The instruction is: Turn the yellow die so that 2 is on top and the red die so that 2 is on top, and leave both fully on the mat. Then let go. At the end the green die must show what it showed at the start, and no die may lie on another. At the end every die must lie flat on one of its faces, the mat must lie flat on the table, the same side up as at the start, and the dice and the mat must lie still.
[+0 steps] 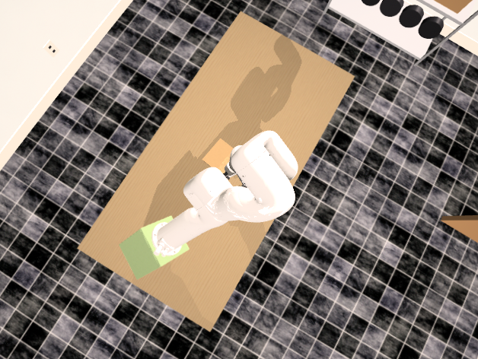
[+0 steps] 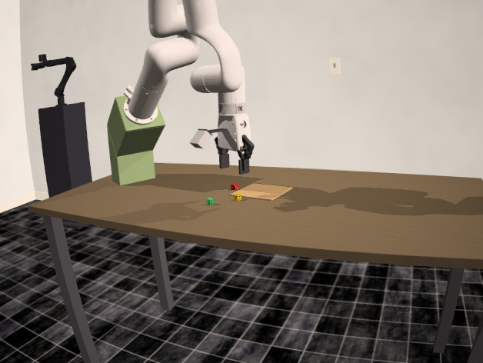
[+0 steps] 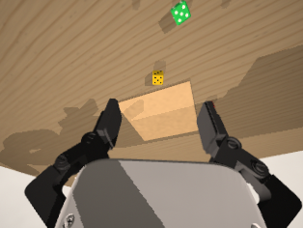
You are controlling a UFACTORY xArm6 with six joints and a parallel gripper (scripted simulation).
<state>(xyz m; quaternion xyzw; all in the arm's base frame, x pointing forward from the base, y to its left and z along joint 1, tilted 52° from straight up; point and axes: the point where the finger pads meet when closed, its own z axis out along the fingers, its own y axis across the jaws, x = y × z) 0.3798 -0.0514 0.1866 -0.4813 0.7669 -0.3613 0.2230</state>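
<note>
Right now my hand is 10 mm to the right of the yellow die and 90 mm above it. The rest, counted from my hand: red die 40 mm behind, 120 mm to the left, 90 mm below; then green die 60 mm behind, 40 mm to the right, 90 mm below; then tan mat 60 mm ahead, 90 mm to the left, 90 mm below.
</note>
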